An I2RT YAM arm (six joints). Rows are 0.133 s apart.
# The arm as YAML. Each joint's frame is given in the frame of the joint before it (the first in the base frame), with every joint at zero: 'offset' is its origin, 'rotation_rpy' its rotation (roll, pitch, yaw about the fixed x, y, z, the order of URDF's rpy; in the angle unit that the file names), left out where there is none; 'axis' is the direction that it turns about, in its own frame. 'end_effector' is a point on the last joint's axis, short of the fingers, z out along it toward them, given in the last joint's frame.
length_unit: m
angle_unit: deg
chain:
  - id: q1
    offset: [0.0, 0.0, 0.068]
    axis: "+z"
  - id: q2
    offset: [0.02, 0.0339, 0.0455]
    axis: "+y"
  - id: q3
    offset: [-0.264, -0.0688, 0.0]
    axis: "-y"
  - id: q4
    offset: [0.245, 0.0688, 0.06]
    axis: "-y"
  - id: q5
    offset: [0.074, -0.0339, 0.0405]
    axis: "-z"
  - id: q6
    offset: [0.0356, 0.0, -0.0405]
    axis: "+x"
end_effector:
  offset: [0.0, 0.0, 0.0]
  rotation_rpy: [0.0, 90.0, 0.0]
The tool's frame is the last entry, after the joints.
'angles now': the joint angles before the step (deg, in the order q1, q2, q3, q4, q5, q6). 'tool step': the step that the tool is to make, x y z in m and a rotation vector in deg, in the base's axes. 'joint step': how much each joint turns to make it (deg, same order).
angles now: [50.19 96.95 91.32 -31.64 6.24 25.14]
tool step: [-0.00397 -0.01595 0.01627 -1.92 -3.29 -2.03]
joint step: [-0.79 -2.90 0.18 -2.10 3.24 -2.28]
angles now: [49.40 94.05 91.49 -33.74 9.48 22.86]
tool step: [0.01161 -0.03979 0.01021 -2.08 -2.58 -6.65]
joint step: [-5.34 -4.13 -2.18 -1.33 3.00 -1.94]
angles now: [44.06 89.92 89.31 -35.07 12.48 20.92]
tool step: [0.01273 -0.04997 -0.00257 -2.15 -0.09 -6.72]
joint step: [-7.74 -4.48 -4.57 -0.78 0.18 -2.02]
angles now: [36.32 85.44 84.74 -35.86 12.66 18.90]
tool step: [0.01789 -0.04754 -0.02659 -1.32 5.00 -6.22]
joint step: [-9.06 -1.50 -5.80 -0.53 -3.15 -0.62]
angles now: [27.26 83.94 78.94 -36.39 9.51 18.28]
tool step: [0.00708 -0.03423 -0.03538 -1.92 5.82 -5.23]
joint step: [-6.25 -0.36 -6.50 0.09 -1.16 -0.26]
